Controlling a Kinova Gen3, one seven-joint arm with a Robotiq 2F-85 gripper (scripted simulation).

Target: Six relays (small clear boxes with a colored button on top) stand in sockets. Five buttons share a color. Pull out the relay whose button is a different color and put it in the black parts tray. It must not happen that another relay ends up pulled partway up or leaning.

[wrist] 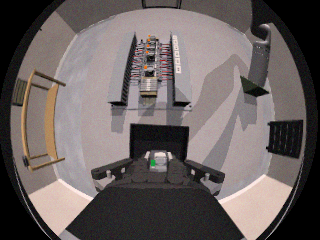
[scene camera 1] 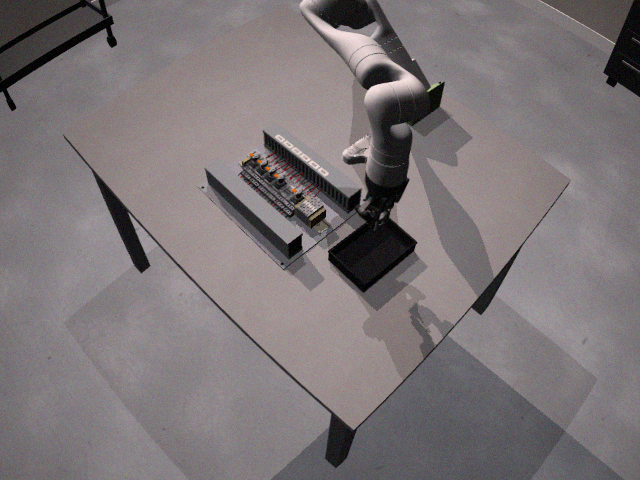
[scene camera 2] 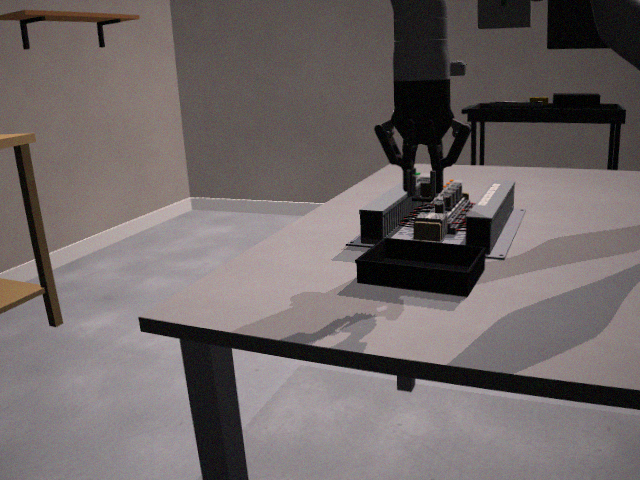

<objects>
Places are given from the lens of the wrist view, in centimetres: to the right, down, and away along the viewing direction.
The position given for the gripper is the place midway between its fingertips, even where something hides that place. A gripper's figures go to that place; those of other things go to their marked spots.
gripper point(wrist: 158, 156): 0, 6, 16
black parts tray point(wrist: 143, 137): -4, 5, 28
</objects>
